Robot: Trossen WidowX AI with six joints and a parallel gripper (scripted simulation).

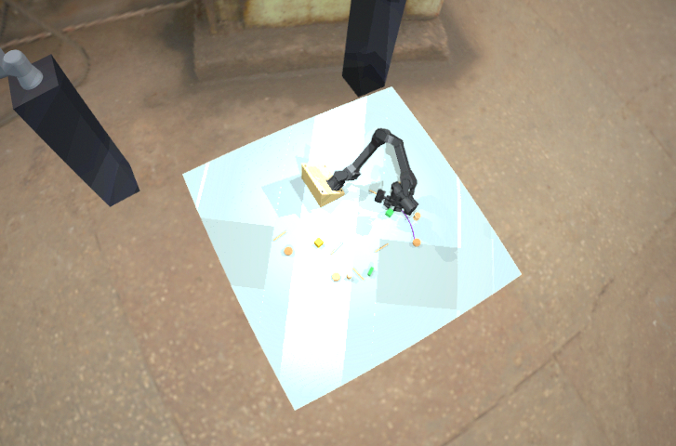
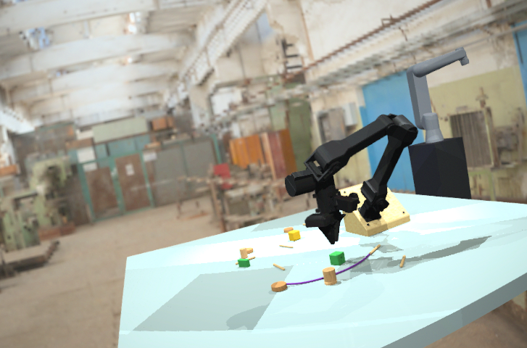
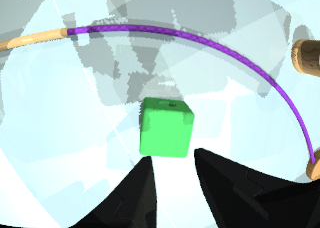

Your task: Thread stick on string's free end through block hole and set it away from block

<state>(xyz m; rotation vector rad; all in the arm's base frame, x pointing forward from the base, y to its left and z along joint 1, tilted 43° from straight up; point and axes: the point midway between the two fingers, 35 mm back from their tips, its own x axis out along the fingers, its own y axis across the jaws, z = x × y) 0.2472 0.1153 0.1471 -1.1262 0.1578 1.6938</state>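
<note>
Right now my gripper tip is 50 mm above the green cube. From my gripper tip the other things lie so: thin wooden stick (110 mm behind, 60 mm below, 10 mm to the left); round wooden button (200 mm ahead, 50 mm below, 40 mm to the left); yellow cube (380 mm to the right, 50 mm below, 40 mm behind).
</note>
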